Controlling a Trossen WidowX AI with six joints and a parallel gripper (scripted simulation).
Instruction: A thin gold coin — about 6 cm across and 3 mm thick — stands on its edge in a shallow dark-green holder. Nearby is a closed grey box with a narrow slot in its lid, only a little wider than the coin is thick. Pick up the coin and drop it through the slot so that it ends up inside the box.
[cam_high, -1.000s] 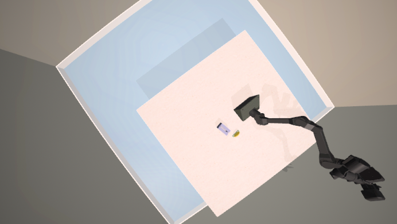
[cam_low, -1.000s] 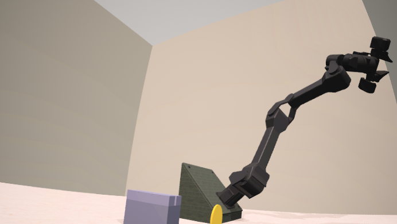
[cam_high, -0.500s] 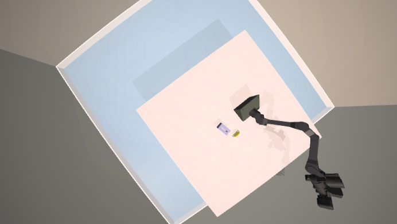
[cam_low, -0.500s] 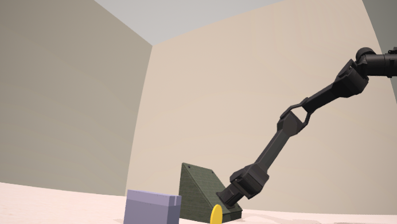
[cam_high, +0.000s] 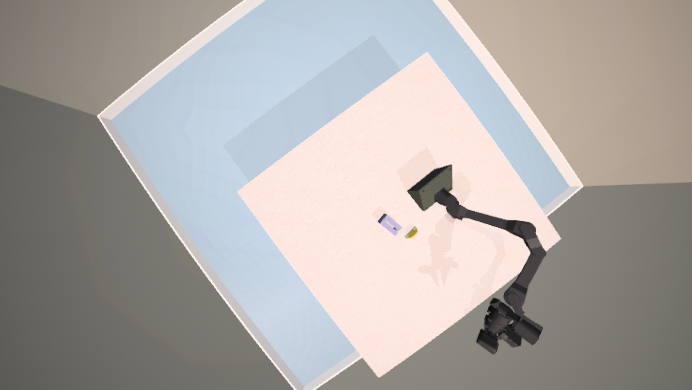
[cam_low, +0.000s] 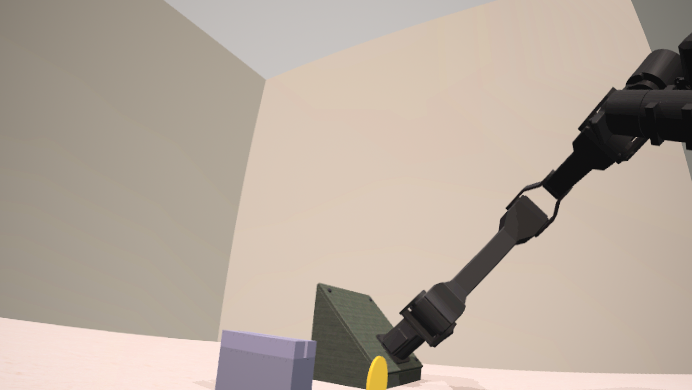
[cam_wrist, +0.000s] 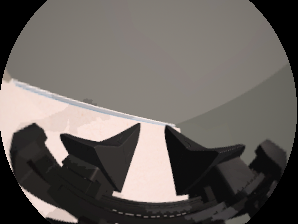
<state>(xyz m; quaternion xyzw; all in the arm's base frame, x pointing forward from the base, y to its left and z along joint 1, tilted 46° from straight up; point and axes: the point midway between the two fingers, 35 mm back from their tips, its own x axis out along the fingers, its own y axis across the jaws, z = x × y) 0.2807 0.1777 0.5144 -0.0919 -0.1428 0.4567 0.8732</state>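
My gripper tip is 7 cm past the gold coin, 44 cm to the left of it and 23 cm above it.
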